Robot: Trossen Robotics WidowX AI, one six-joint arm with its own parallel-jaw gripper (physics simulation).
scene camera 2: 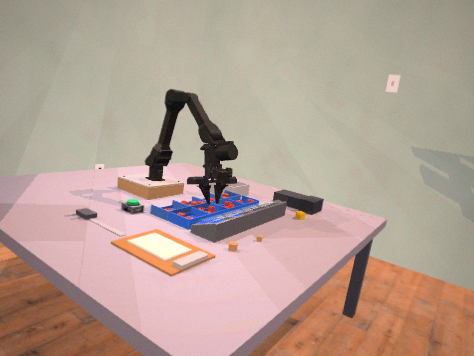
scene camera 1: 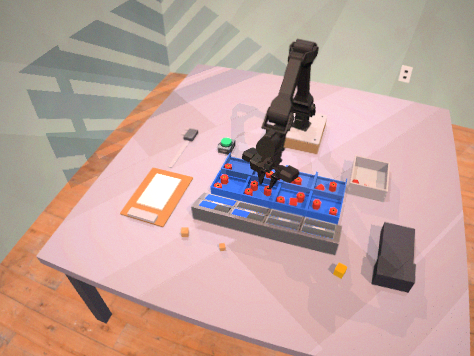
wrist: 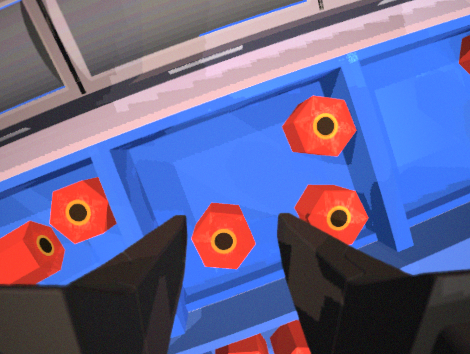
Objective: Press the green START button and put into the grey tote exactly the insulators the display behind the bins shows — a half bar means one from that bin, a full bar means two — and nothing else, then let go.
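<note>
The gripper [scene camera 1: 266,185] [scene camera 2: 213,201] [wrist: 232,217] is partly open. In the wrist view its fingertips stand on either side of a red insulator [wrist: 223,241], with nothing gripped. Two more red insulators [wrist: 325,126] [wrist: 339,217] share that bin; the right finger overlaps the lower one. The blue bins [scene camera 1: 310,214] [scene camera 2: 180,221] [wrist: 374,150] hold several other insulators. The grey display [scene camera 1: 265,233] [scene camera 2: 250,224] shows blue half bars in its two left panels in scene camera 1; the other two look grey. The grey tote [scene camera 1: 369,192] holds a red piece [scene camera 1: 355,182]. The green START button [scene camera 1: 226,142] [scene camera 2: 132,202] stands left of the arm.
An orange clipboard [scene camera 1: 135,207] [scene camera 2: 125,243] lies left of the display. A black block [scene camera 1: 395,257] [scene camera 2: 298,201] lies at the right. Two small orange cubes [scene camera 1: 185,232] [scene camera 1: 222,246] and a yellow cube [scene camera 1: 340,270] [scene camera 2: 300,215] lie on the display's side of the table.
</note>
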